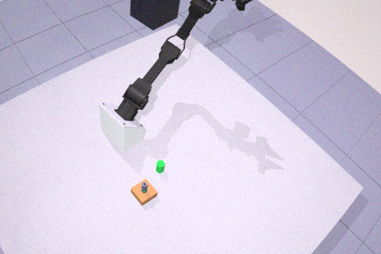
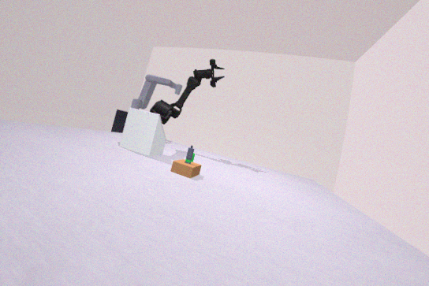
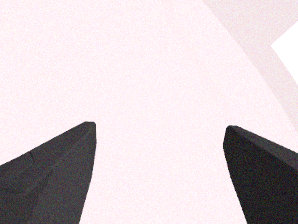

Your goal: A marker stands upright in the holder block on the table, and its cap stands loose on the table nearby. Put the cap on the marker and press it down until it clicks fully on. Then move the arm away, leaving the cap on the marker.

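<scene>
The green cap is 5 cm ahead of my gripper tip, 47 cm to the right of it and 56 cm below it. The rest, counted from my gripper tip: holder block: 8 cm ahead, 59 cm to the right, 57 cm below; then marker: 8 cm ahead, 59 cm to the right, 52 cm below.
</scene>
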